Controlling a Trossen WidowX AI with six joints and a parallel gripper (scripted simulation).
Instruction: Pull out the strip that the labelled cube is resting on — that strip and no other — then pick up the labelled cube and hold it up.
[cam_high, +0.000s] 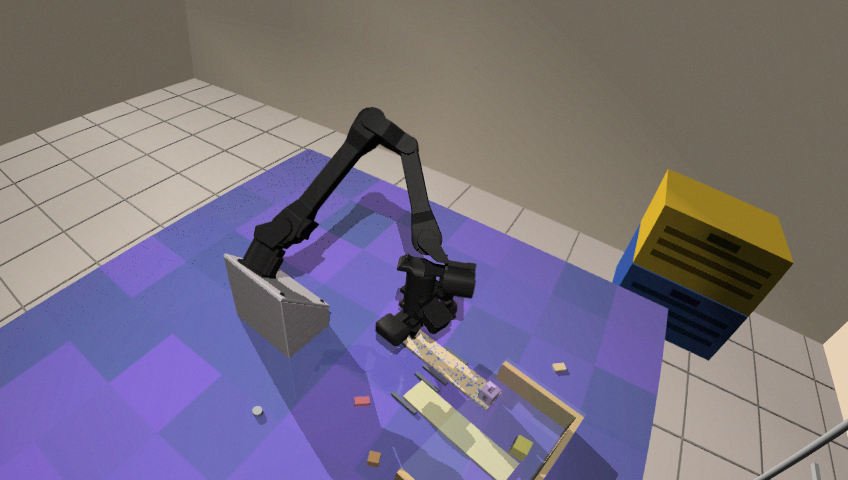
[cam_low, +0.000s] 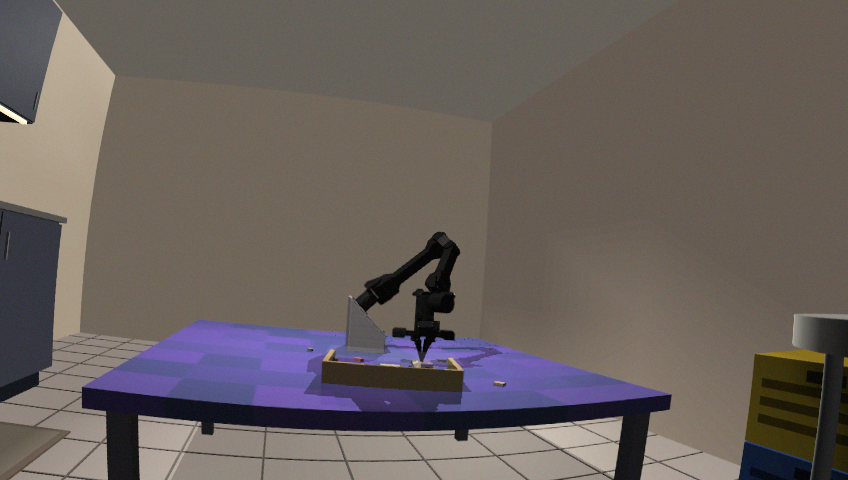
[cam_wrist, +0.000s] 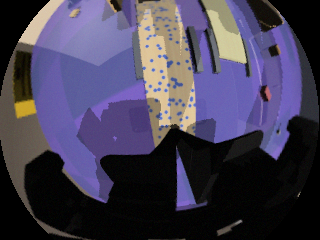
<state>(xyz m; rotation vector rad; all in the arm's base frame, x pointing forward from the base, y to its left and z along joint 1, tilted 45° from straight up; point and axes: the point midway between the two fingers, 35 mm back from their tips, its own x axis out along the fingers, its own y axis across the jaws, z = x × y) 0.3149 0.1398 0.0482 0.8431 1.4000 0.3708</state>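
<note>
The red block is 1 cm behind my gripper tip and 20 cm to the right of it. Round my gripper tip: grey disc (16 cm behind, 32 cm to the right); brown block (7 cm ahead, 29 cm to the right).
</note>
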